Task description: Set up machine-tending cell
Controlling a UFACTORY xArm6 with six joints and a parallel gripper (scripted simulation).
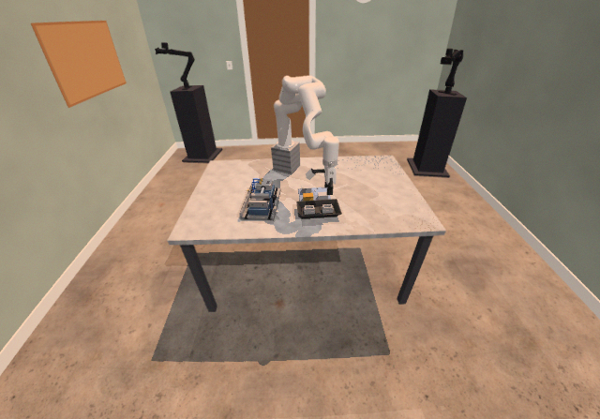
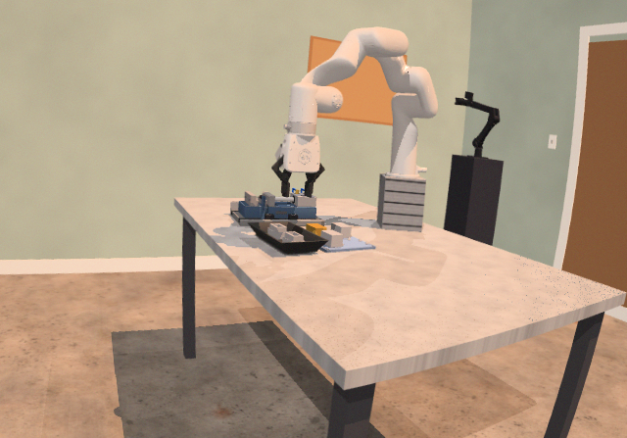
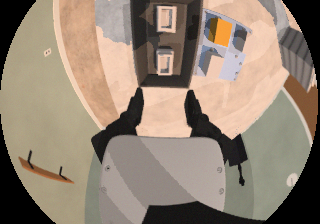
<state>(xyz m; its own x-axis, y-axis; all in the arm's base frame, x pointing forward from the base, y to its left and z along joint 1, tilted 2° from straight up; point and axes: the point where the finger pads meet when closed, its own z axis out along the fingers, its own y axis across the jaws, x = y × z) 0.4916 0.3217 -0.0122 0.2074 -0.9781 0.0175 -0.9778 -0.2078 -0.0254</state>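
Now: hand 14 cm above the brass blank, 12 cm to the left of it and 10 cm past it. Round my hand: blue vise: 39 cm to the right, 13 cm below, 4 cm behind.
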